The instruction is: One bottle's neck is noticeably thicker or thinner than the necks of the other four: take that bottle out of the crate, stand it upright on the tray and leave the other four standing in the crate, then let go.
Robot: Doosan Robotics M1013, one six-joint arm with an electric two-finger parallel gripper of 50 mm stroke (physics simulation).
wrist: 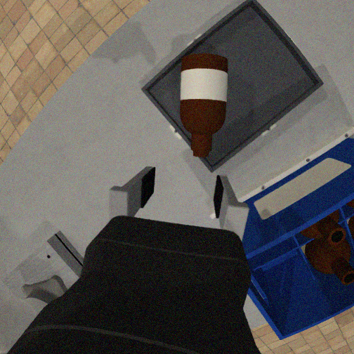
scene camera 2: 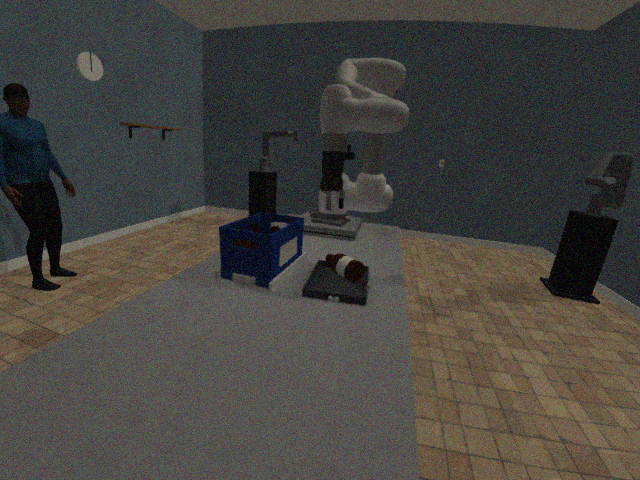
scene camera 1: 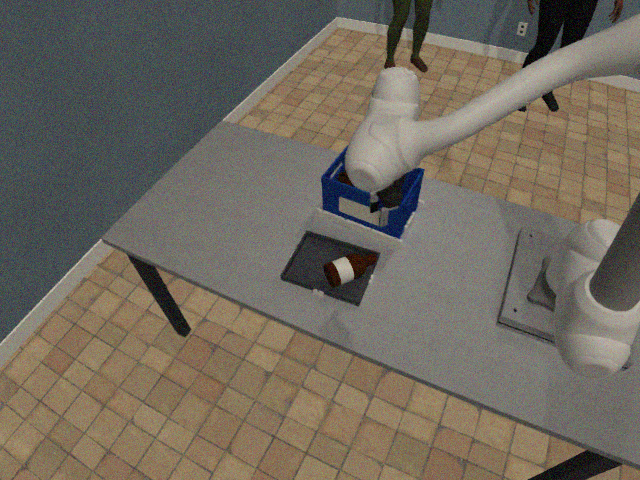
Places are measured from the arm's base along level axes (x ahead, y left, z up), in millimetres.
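Pixels of known places: gripper, between the fingertips: (scene camera 2: pixel 334 209) (scene camera 1: pixel 378 218); arm's base, origin of its link: (scene camera 2: pixel 331 221).
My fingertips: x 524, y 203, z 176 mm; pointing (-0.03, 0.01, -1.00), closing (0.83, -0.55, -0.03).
For each thing: its middle in the pictures, then the offset to it from my fingertips. "pt": a spot on its surface instead. Level surfaces: height alone.
- brown bottle with a white label, middle of its body: (scene camera 1: pixel 352 266) (scene camera 2: pixel 341 264) dx +41, dy +59, dz -186 mm
- dark tray, a spot on its surface: (scene camera 1: pixel 306 254) pt dx +201, dy +78, dz -222 mm
- blue crate, middle of its body: (scene camera 1: pixel 371 192) (scene camera 2: pixel 265 245) dx +134, dy -202, dz -140 mm
- pale strip, a spot on its surface: (scene camera 1: pixel 356 227) pt dx +126, dy -98, dz -211 mm
- grey table, height of its surface: dz -228 mm
A brown bottle with a white label (scene camera 1: pixel 343 270) (scene camera 2: pixel 343 265) (wrist: pixel 203 85) lies on its side on the dark tray (scene camera 1: pixel 306 254) (scene camera 2: pixel 319 287) (wrist: pixel 260 65), its neck at the rim near one corner. The blue crate (scene camera 1: pixel 330 200) (scene camera 2: pixel 241 262) (wrist: pixel 270 244) stands beside the tray. Brown bottles (wrist: pixel 320 252) stand in it; several are hidden or cut off, so their necks cannot all be compared. My gripper (scene camera 1: pixel 378 210) (scene camera 2: pixel 331 206) (wrist: pixel 184 183) is open and empty. In the wrist view its fingers are apart, a little short of the lying bottle's neck end, with the crate to the right.
A pale strip (scene camera 1: pixel 356 227) runs along the crate's foot on the tray side. The grey base plate (scene camera 1: pixel 511 302) (scene camera 2: pixel 351 230) of the arm is on the grey table (scene camera 1: pixel 206 206) (scene camera 2: pixel 232 361). People stand on the floor beyond the table.
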